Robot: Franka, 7 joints.
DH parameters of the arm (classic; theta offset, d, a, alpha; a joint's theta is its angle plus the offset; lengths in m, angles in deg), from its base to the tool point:
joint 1: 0 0.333 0 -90
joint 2: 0 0 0 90
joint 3: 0 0.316 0.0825 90
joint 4: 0 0 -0.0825 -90
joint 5: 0 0.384 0 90
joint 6: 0 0 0.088 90
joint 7: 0 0.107 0 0
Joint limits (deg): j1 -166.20..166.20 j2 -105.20..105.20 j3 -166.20..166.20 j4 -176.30..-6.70 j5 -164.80..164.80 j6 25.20..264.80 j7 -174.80..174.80
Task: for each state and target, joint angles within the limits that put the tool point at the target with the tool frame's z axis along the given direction. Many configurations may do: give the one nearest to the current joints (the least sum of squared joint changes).
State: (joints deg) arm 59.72 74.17 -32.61 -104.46 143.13 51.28 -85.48
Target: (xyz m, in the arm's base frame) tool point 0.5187 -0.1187 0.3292 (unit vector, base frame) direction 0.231 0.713 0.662
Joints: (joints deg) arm 30.63 43.32 -59.71 -128.80 151.79 26.51 -85.48
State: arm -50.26 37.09 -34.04 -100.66 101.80 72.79 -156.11
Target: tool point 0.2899 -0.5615 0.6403 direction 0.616 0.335 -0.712
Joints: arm -37.08 23.10 -47.51 -66.79 61.26 72.09 -156.11
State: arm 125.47 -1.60 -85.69 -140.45 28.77 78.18 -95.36
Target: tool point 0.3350 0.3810 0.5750 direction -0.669 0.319 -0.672
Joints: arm 119.28 -17.39 -70.03 -105.18 30.04 87.24 -95.36
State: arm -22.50 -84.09 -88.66 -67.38 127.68 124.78 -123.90
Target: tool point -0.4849 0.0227 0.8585 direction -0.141 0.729 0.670
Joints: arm -40.50 -87.11 -37.29 -95.46 129.93 99.74 -123.90
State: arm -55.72 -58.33 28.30 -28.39 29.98 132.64 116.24
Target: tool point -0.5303 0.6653 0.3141 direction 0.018 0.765 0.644
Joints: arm -45.90 -105.20 20.04 -21.90 19.54 131.35 116.24
